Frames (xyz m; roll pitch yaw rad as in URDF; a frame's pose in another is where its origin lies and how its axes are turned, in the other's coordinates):
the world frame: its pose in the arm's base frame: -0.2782 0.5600 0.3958 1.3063 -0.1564 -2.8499
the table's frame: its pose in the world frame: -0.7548 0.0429 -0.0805 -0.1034 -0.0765 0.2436
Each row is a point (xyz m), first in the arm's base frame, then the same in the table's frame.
Working: the arm's base frame: its pose in the table's frame: 0.4647 -0.3091 -0.6853 1.2437 0.1257 2.6637

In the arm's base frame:
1: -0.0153 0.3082 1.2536
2: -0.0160 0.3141 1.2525
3: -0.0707 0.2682 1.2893
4: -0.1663 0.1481 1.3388
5: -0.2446 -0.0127 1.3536
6: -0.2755 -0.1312 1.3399
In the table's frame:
1: 0.9012 0.6902 0.0058
2: 0.8999 0.6875 0.0110
3: 0.9745 0.7048 -0.0135
4: 1.1089 0.7314 -0.0986
5: 1.2245 0.7455 -0.2351
6: 1.2762 0.7470 -0.3469

